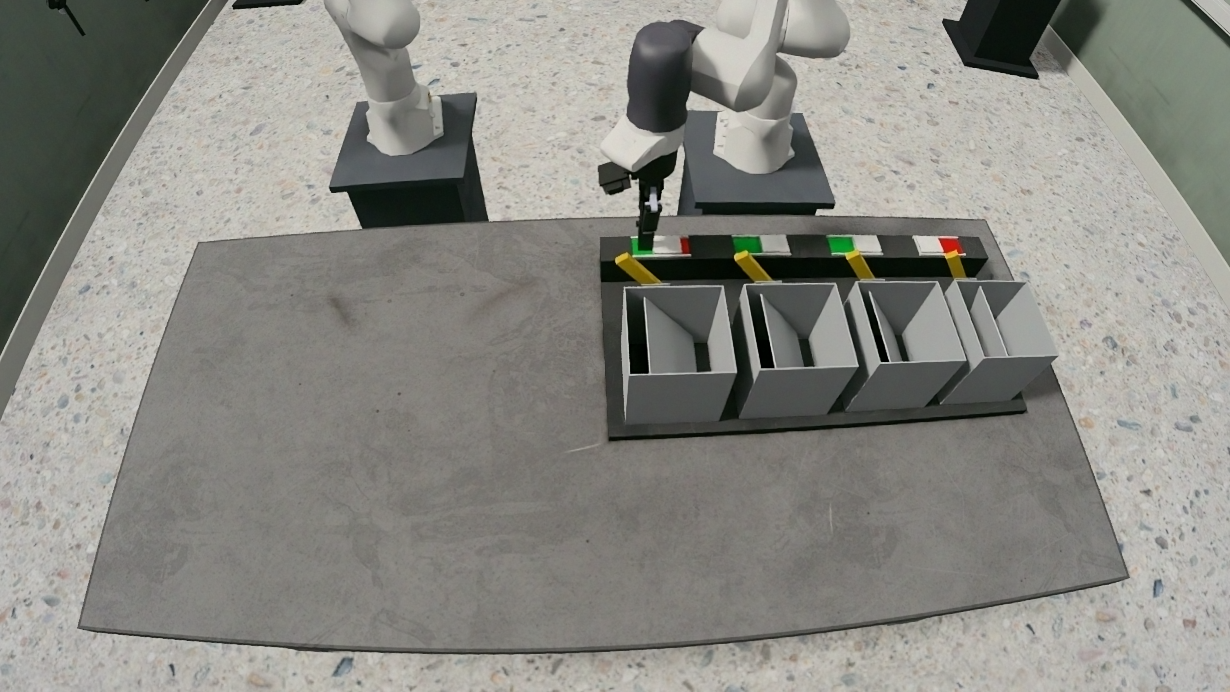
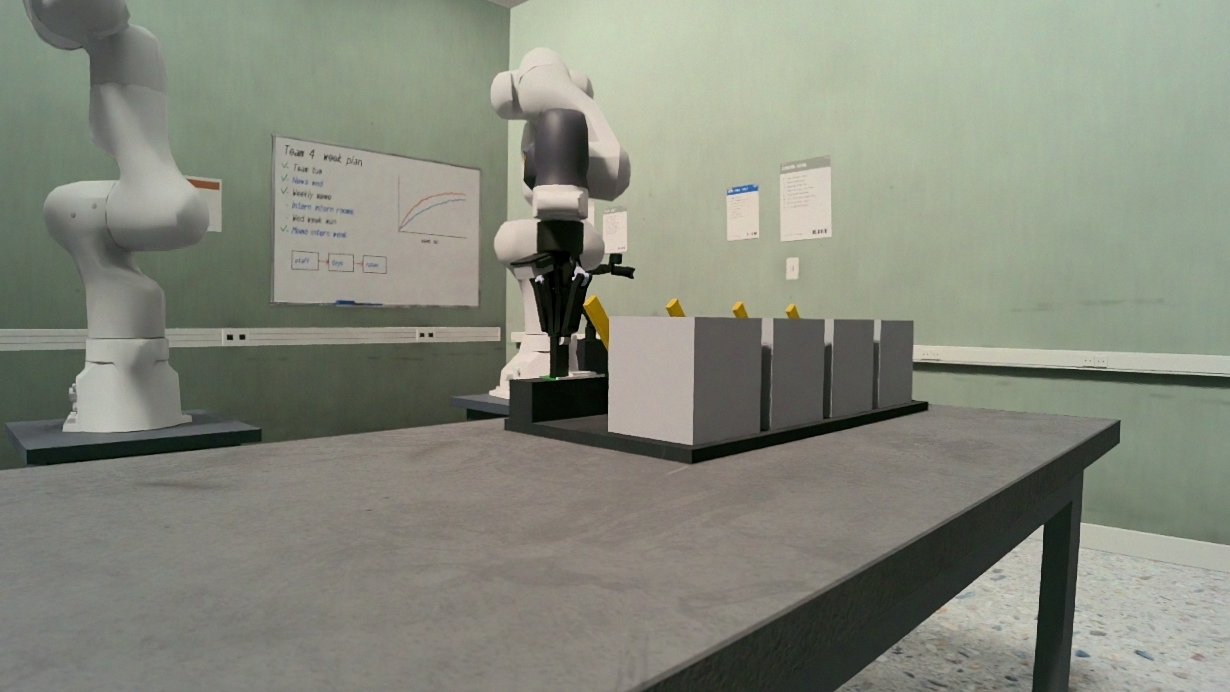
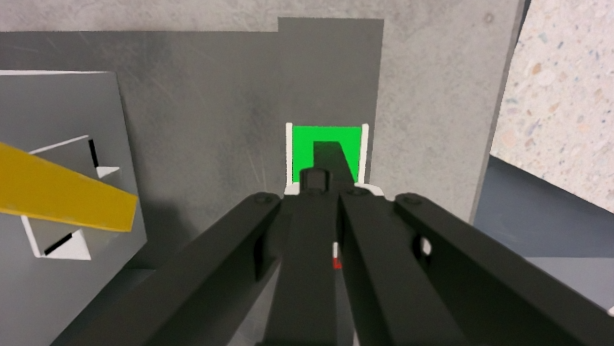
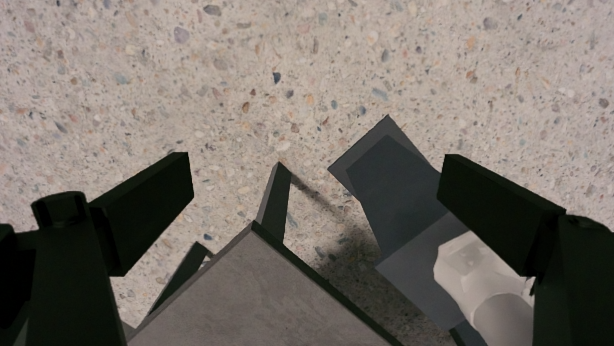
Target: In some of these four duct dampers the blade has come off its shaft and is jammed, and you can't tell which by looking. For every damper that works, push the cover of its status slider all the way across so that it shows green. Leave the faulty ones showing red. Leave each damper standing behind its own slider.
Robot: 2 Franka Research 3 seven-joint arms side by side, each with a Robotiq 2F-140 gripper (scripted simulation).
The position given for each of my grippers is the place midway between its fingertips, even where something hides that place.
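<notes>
Damper point(image 1: 997, 375). Another damper point(image 1: 814, 311). Further damper point(image 1: 916, 310). Damper in image 2 too, point(image 2: 691, 380). My right gripper point(image 4: 316, 175). My left gripper point(image 2: 559, 377), also point(image 1: 645, 247) and point(image 3: 325, 162).
</notes>
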